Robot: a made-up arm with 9 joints.
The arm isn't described. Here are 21 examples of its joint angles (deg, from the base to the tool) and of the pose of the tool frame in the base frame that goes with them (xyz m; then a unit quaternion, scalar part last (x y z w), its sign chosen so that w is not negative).
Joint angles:
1: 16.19 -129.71 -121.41 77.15 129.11 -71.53 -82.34 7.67 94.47
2: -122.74 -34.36 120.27 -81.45 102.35 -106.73 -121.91 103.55 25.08
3: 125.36 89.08 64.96 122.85 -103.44 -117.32 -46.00 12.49 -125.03
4: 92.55 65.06 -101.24 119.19 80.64 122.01 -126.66 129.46 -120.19
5: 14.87 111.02 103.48 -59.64 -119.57 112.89 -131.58 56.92 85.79
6: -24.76 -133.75 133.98 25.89 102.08 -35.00 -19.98 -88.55 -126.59
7: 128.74 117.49 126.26 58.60 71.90 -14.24 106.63 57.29 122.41
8: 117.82 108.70 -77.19 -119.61 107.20 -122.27 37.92 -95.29 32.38
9: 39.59 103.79 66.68 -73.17 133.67 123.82 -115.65 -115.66 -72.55
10: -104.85 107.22 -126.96 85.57 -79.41 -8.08 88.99 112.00 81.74
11: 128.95 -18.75 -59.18 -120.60 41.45 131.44 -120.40 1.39 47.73
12: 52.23 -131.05 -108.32 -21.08 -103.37 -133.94 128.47 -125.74 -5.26
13: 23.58 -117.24 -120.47 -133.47 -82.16 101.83 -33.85 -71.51 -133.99
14: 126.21 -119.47 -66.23 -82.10 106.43 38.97 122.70 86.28 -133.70
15: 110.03 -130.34 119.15 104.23 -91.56 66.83 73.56 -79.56 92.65
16: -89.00 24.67 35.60 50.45 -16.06 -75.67 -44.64 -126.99 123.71
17: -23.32 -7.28 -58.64 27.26 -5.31 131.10 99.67 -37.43 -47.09
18: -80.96 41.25 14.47 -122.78 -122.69 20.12 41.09 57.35 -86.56
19: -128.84 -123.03 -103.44 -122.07 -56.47 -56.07 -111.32 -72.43 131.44
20: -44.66 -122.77 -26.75 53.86 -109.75 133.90 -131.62 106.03 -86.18
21: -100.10 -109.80 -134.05 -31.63 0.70 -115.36 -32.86 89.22 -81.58
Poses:
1: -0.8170 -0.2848 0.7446 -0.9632 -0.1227 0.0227 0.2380
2: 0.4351 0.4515 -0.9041 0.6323 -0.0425 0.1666 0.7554
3: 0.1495 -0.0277 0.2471 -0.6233 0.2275 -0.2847 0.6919
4: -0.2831 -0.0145 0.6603 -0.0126 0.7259 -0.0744 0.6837
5: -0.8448 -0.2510 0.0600 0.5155 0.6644 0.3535 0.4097
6: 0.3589 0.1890 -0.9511 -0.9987 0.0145 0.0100 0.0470
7: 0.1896 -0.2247 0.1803 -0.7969 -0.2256 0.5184 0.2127
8: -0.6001 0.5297 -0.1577 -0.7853 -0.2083 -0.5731 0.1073
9: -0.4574 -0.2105 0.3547 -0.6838 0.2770 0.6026 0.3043
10: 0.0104 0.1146 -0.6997 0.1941 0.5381 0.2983 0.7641
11: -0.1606 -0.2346 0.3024 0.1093 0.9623 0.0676 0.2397
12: -0.1636 -0.4809 0.1354 -0.3950 -0.2484 0.4218 0.7775
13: -0.5405 -0.1757 0.2229 -0.1674 -0.7769 0.5704 0.2074
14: -0.1143 -0.4085 0.0477 -0.6961 0.3748 -0.2455 0.5610
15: 0.0200 -0.0177 0.1659 -0.5907 0.0272 0.1038 0.7997
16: 0.7178 0.8616 -0.1399 -0.6608 -0.2854 0.6901 0.0753
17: -0.1850 0.4822 -0.6593 -0.9339 -0.1434 -0.1720 0.2785
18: 0.2669 0.1056 0.0250 -0.1173 0.5907 0.2927 0.7427
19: -0.1920 0.0167 0.4361 -0.3624 -0.9145 -0.1670 0.0670
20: 0.2235 -0.4923 0.1841 0.4331 -0.6638 0.6019 0.0974
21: 0.4360 -0.1123 0.1588 -0.0386 -0.0736 -0.9956 0.0421
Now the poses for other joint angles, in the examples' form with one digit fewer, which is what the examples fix.
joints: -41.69 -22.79 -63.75 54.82 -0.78 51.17 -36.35 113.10 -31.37
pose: -0.294 0.252 -0.688 0.778 0.121 -0.468 0.402
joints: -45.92 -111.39 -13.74 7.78 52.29 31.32 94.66 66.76 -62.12
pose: 0.364 -0.361 -0.189 -0.525 0.238 -0.697 0.426
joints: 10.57 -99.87 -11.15 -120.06 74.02 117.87 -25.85 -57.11 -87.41
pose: 0.067 0.543 0.196 -0.410 -0.247 -0.073 0.875
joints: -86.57 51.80 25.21 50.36 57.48 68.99 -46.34 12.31 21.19
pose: 0.289 0.825 -0.110 -0.072 -0.351 -0.746 0.561
